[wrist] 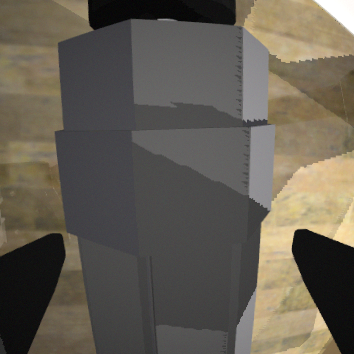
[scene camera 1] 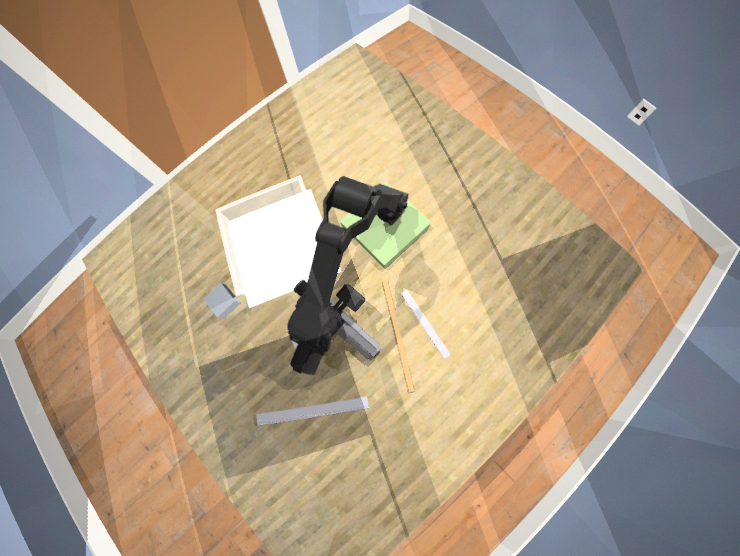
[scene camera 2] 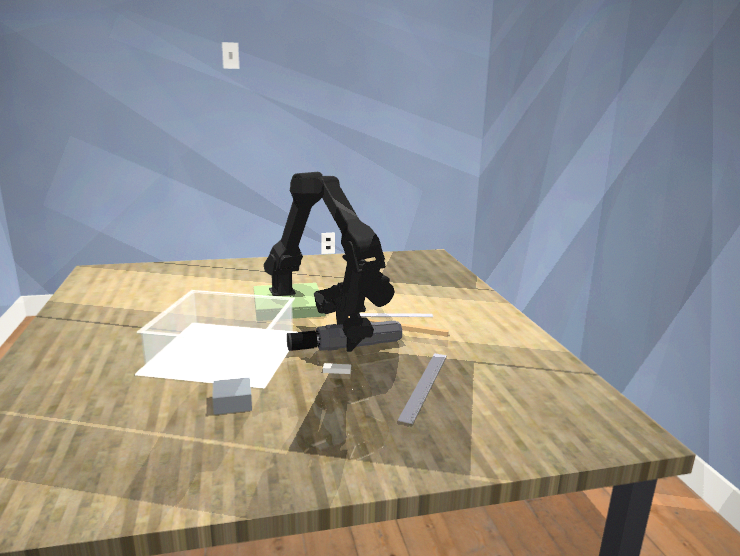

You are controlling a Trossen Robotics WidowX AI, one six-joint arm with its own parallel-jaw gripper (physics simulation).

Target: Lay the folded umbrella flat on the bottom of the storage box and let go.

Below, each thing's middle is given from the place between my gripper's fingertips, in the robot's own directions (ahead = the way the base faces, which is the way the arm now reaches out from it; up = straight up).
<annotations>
The storage box (scene camera 2: 217, 335) is 28 cm to the right of my hand, 5 cm behind it and 3 cm above it.
</annotations>
